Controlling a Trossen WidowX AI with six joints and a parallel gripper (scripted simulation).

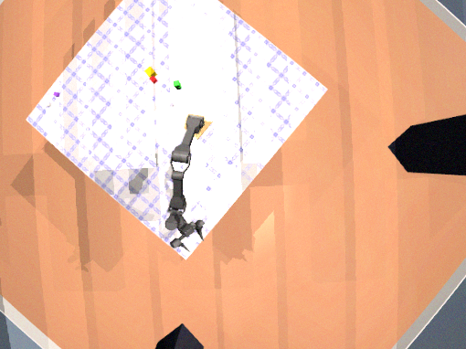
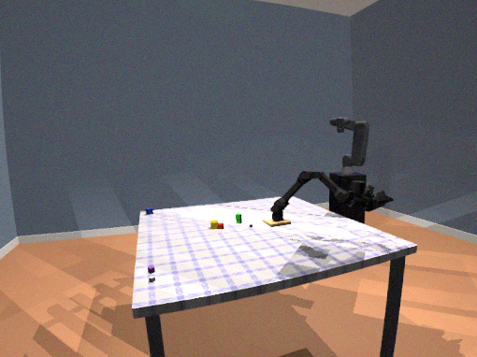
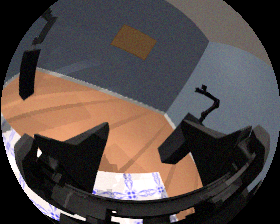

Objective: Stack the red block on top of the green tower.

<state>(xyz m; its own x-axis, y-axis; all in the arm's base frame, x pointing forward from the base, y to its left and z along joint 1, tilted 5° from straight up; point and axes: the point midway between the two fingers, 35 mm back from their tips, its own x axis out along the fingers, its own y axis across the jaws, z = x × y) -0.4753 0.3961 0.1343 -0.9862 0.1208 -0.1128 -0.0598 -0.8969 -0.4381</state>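
The red block is 870 mm ahead of my gripper tip, 360 mm to the right of it and 170 mm below it. Round my gripper tip: blue block: 1380 mm ahead, 800 mm to the right, 170 mm below; yellow block: 910 mm ahead, 370 mm to the right, 160 mm below; purple block: 1200 mm ahead, 150 mm to the left, 170 mm below.
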